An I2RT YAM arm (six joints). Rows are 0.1 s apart.
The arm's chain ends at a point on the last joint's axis. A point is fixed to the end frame.
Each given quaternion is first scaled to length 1.
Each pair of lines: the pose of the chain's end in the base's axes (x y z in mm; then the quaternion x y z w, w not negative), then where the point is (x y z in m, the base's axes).
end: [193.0, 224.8, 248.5, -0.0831, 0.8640, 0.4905, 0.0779]
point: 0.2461 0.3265 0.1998
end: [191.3, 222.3, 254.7, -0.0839, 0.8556, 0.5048, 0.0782]
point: 0.2439 0.3258 0.2094
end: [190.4, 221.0, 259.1, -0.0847, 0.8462, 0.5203, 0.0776]
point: 0.2423 0.3263 0.2174
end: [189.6, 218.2, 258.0, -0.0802, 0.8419, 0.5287, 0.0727]
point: 0.2410 0.3243 0.2176
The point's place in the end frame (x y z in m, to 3 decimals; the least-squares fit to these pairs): -0.048 -0.001 0.115
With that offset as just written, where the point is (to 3 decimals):
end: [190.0, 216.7, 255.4, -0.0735, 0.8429, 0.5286, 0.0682]
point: 0.242 0.322 0.214
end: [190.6, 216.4, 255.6, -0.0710, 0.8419, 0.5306, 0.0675]
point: 0.242 0.322 0.215
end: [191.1, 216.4, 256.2, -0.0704, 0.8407, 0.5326, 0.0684]
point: 0.243 0.322 0.216
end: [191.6, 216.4, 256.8, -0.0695, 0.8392, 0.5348, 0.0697]
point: 0.244 0.322 0.217
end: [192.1, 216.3, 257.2, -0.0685, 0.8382, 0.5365, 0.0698]
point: 0.244 0.322 0.218
